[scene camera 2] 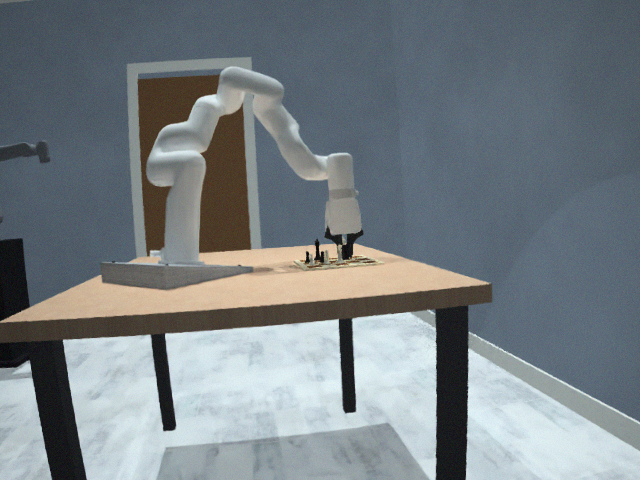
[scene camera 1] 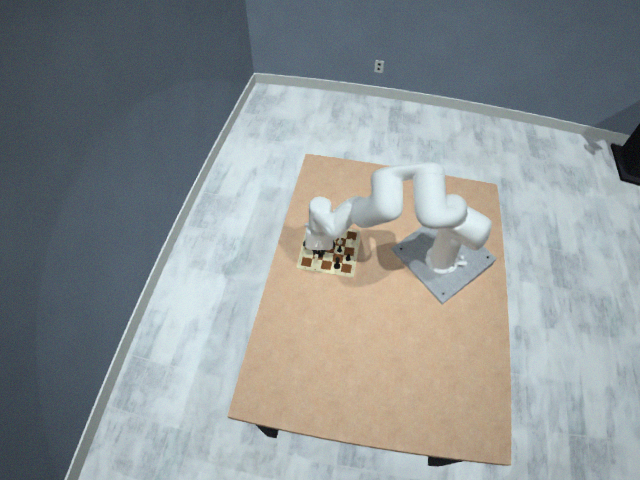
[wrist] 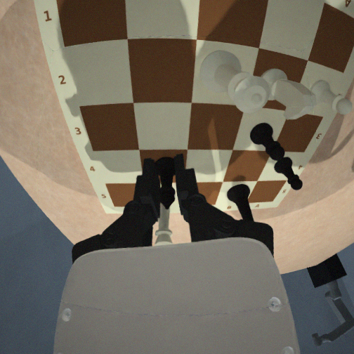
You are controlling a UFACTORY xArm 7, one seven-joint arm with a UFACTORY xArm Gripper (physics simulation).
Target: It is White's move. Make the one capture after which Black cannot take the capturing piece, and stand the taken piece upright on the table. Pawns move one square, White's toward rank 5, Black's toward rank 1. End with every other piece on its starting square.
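Where they show: gripper, fingertip midpoint: (scene camera 2: pixel 345 257) (scene camera 1: pixel 319 254); arm's base at its link origin: (scene camera 2: pixel 181 264) (scene camera 1: pixel 441 259).
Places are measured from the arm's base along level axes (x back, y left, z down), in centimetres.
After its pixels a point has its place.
Note:
My gripper (scene camera 1: pixel 318 253) @(x -46.4, y 9.4, z 2.1 cm) (scene camera 2: pixel 347 255) @(x -46.4, y 9.4, z 2.1 cm) (wrist: pixel 166 168) is low over the chessboard (scene camera 1: pixel 328 271) @(x -41.0, y 15.4, z 2.5 cm) (wrist: pixel 42 50). Its fingers are shut on a dark piece (wrist: pixel 167 192) upright on D4. A white piece (wrist: pixel 163 232) is behind it on D5, partly hidden by the gripper. A black pawn (scene camera 1: pixel 339 249) @(x -39.3, y 5.5, z 1.4 cm) (wrist: pixel 261 133) is on B3 and another (scene camera 1: pixel 347 256) @(x -35.5, y 8.4, z 0.3 cm) (wrist: pixel 283 166) on A4. A tall black piece (scene camera 1: pixel 337 264) @(x -38.3, y 12.8, z 0.4 cm) (scene camera 2: pixel 316 249) @(x -38.1, y 11.9, z -0.7 cm) (wrist: pixel 240 196) is on B5. A tall white piece (wrist: pixel 220 71) is on C2, a white knight (wrist: pixel 292 97) on B2 and a white pawn (wrist: pixel 322 90) on A2.
The board lies on a wooden table (scene camera 1: pixel 372 351) @(x -18.3, y 41.3, z 3.1 cm) (scene camera 2: pixel 232 299) @(x -18.4, y -40.0, z 3.1 cm). The arm stands on a grey base plate (scene camera 1: pixel 413 258) @(x -10.8, y 1.7, z 1.1 cm) (scene camera 2: pixel 134 273) @(x 8.3, y -15.8, z -0.1 cm) to the board's right in scene camera 1. The table's edge is close beyond rank 5 in the wrist view.

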